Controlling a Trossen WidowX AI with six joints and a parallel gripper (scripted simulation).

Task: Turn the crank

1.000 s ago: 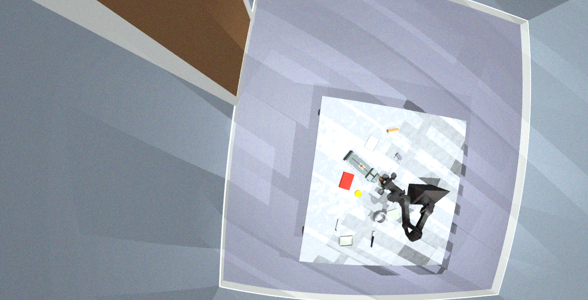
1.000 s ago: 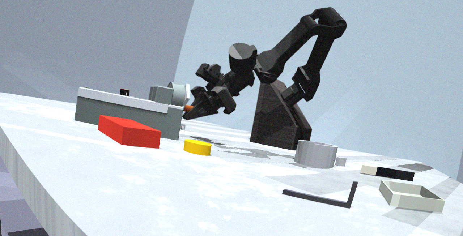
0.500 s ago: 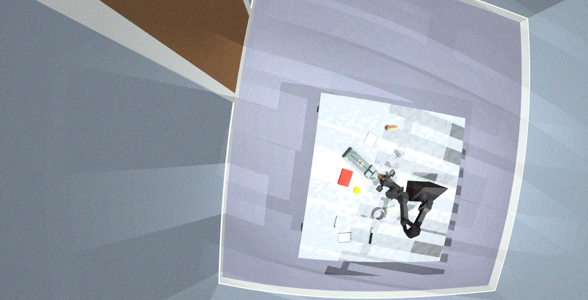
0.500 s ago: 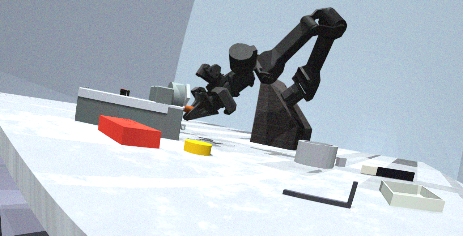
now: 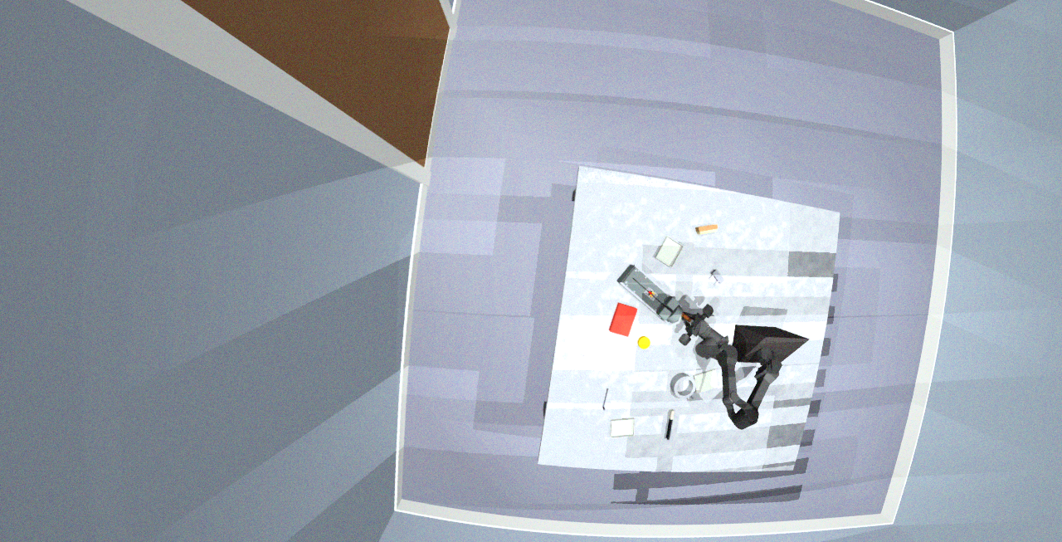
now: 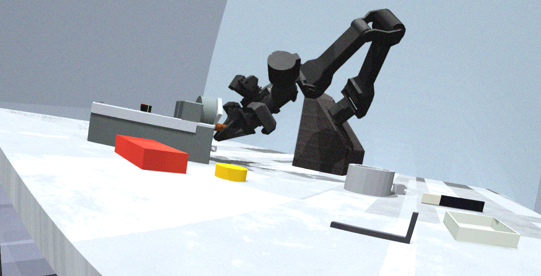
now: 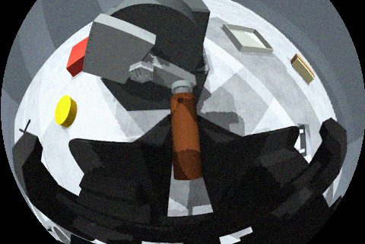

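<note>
The brown handle is 20 mm behind my gripper tip, 10 mm to the left of it and 20 mm above it. The rest, counted from my gripper tip: yellow disc (110 mm ahead, 160 mm to the left, 40 mm below); red pointer (170 mm ahead, 60 mm to the right, 40 mm above); black L-shaped bar (200 mm ahead, 450 mm to the left, 40 mm below).
</note>
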